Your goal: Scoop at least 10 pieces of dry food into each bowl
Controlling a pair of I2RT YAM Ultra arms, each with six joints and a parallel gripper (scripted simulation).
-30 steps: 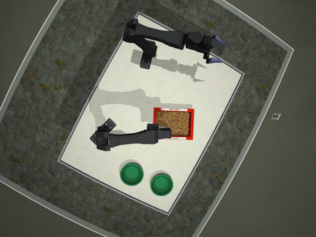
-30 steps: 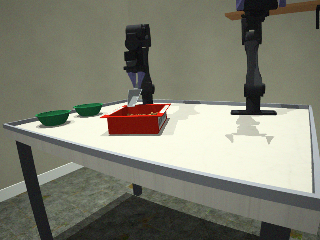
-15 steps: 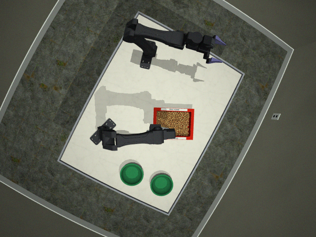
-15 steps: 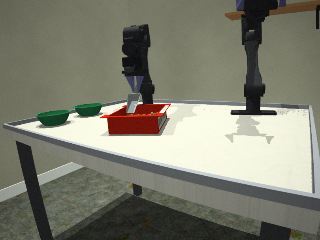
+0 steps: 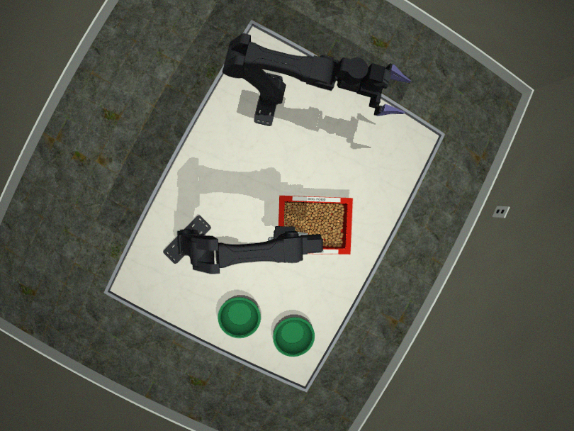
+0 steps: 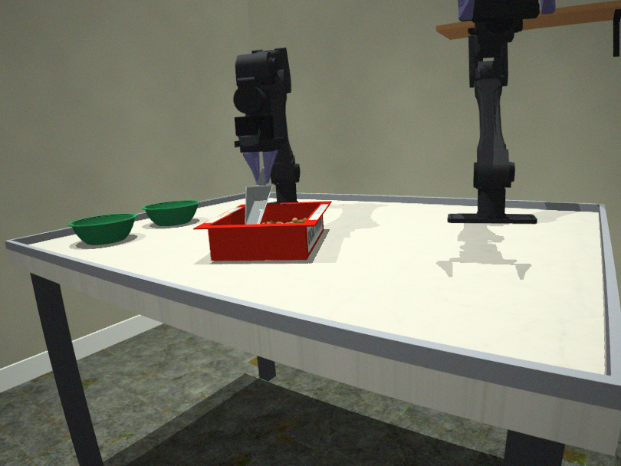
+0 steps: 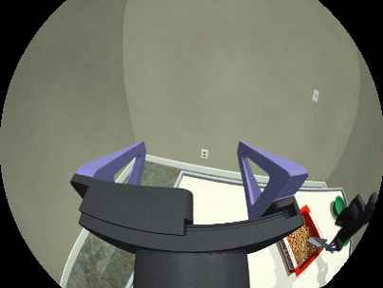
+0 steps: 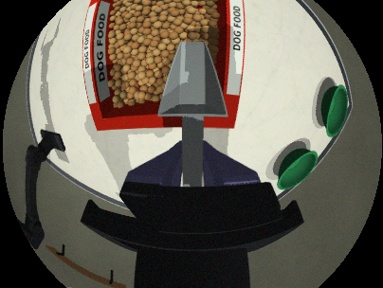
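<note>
The box is 90 mm ahead of my right hand, 100 mm to the left of it and 70 mm below it. The rest, counted from my right hand: grey scoop (30 mm ahead, 20 mm to the left, 30 mm below).
</note>
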